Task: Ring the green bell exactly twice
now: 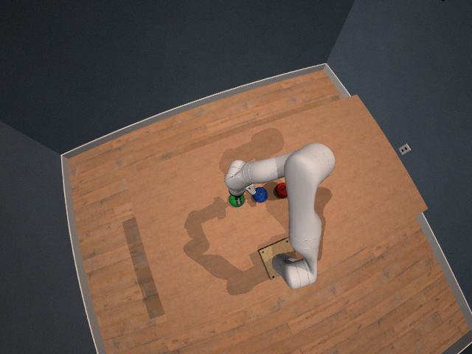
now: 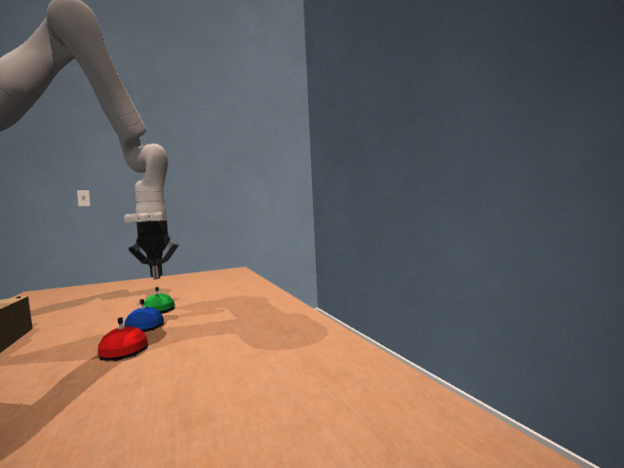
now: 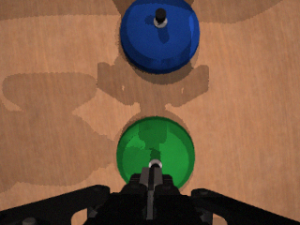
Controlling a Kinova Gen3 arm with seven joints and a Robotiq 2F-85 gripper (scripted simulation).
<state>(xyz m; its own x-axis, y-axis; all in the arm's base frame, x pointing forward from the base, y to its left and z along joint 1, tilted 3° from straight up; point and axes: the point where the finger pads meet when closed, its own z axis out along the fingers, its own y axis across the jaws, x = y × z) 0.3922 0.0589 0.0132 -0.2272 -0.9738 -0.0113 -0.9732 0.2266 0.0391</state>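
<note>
The green bell is 70 mm below my hand. Also, from my hand: red bell 250 mm to the right, 70 mm below, 60 mm behind; then blue bell 120 mm to the right, 70 mm below, 30 mm behind.
</note>
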